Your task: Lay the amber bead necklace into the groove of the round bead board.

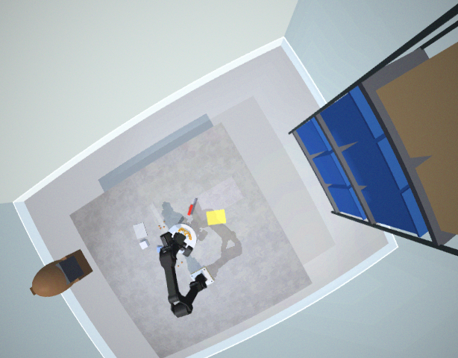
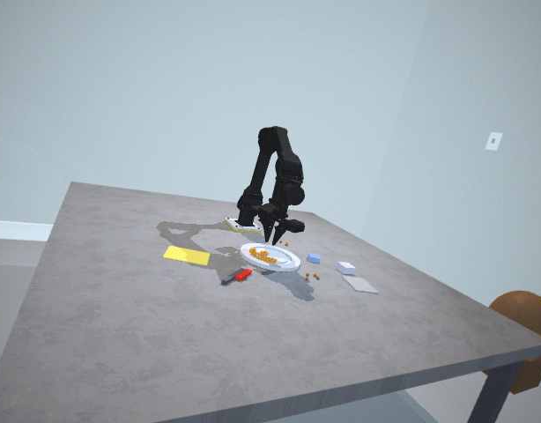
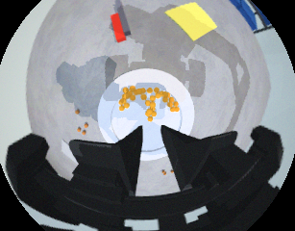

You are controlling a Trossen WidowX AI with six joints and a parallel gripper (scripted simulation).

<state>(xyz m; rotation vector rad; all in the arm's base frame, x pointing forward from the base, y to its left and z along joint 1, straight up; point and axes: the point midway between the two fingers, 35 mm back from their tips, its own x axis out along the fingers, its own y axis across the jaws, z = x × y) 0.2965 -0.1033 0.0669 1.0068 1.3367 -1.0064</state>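
The round white bead board lies 40 mm below my gripper tip and 10 mm to the left of it. The rest, counted from my gripper tip: yellow sheet 260 mm to the right, 50 mm below, 40 mm behind; blue block 180 mm to the left, 40 mm below, 40 mm ahead; grey tool 180 mm to the right, 110 mm ahead, 50 mm below.
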